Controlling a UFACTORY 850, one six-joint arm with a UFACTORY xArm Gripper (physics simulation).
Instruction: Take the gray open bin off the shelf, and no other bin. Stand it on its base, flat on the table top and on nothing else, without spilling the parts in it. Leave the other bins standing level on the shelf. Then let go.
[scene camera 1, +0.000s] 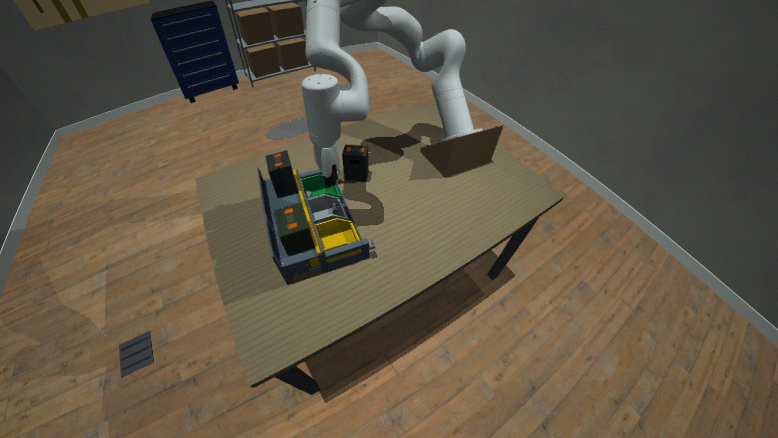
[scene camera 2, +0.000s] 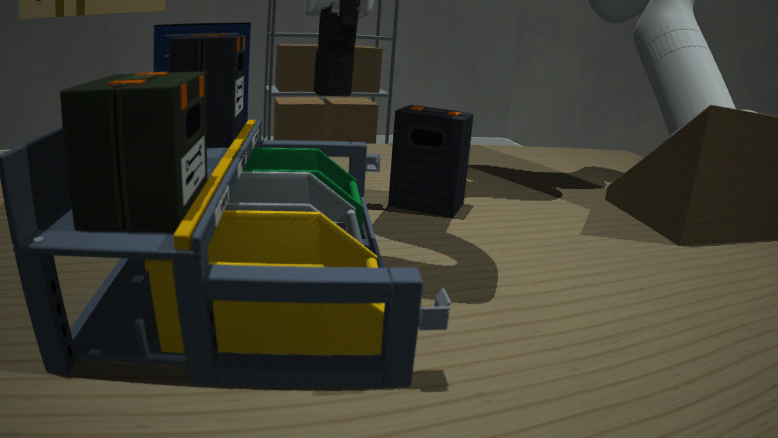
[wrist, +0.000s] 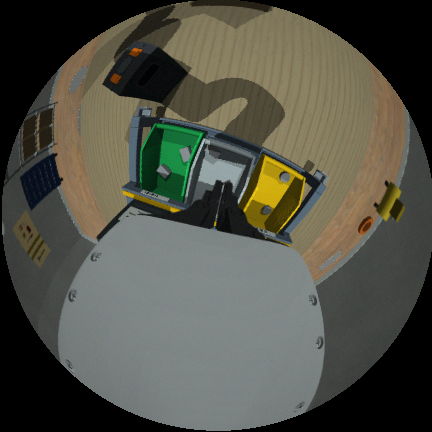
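The gray open bin (scene camera 1: 323, 206) (scene camera 2: 272, 186) (wrist: 220, 172) stands in the slate-blue shelf (scene camera 1: 344, 255) (scene camera 2: 304, 279) (wrist: 134, 150), between the green bin (scene camera 1: 313, 183) (scene camera 2: 285, 157) (wrist: 172, 145) and the yellow bin (scene camera 1: 337, 237) (scene camera 2: 266, 233) (wrist: 260, 192). A gray part (wrist: 213, 154) shows inside the gray bin; the fingers hide some of its inside. The bins look level. My gripper (scene camera 1: 330, 180) (scene camera 2: 333, 93) (wrist: 220, 193) is shut and empty. It is above the bins, apart from them in the scene camera 2 view.
The shelf stands on the wooden table (scene camera 1: 435, 228) (scene camera 2: 544, 337) (wrist: 320, 75). An olive case (scene camera 1: 296, 242) (scene camera 2: 146, 163) and a dark case (scene camera 1: 283, 180) (scene camera 2: 220, 92) stand on its upper deck. Another dark case (scene camera 1: 356, 167) (scene camera 2: 427, 182) (wrist: 167, 82) stands beside its far end. A brown wedge-shaped panel (scene camera 1: 468, 152) (scene camera 2: 653, 190) stands near the arm's base.
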